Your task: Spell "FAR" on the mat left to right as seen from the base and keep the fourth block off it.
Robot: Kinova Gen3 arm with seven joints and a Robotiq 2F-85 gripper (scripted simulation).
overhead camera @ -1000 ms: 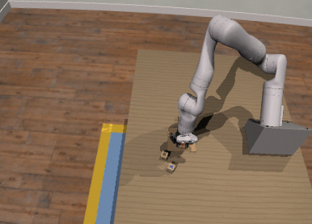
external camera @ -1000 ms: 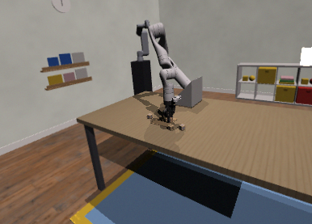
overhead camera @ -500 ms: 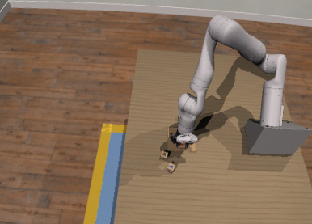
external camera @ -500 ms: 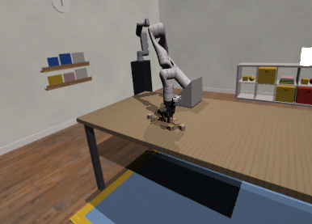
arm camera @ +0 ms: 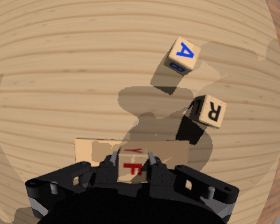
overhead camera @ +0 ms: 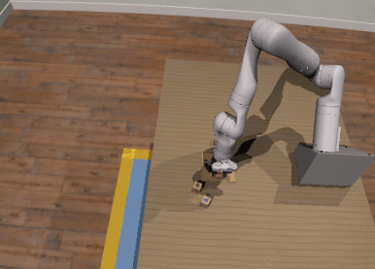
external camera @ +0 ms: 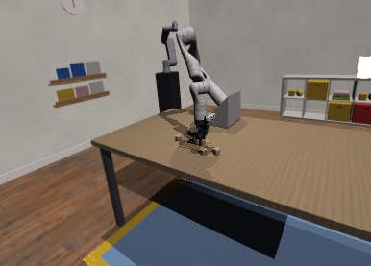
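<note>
Now: the tan mat 50 mm to the right of my hand and 30 mm below it. Round my hand: R block: 90 mm ahead, 50 mm to the left, 10 mm below.
</note>
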